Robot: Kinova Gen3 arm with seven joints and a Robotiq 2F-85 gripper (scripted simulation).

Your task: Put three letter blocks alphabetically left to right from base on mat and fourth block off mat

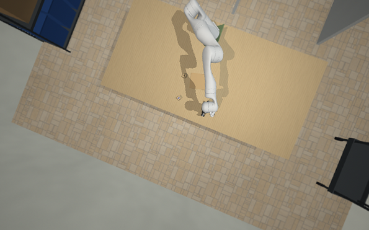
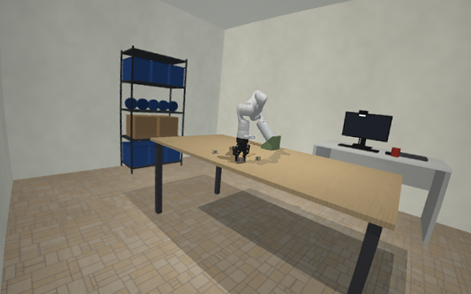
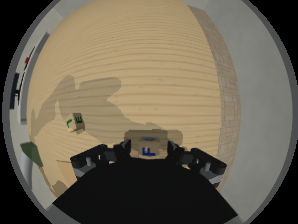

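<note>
The tan mat lies 220 mm behind my hand, 140 mm to the right of it and 20 mm below it. From my hand the other things lie so: green-marked block: 140 mm behind, 40 mm to the left.
</note>
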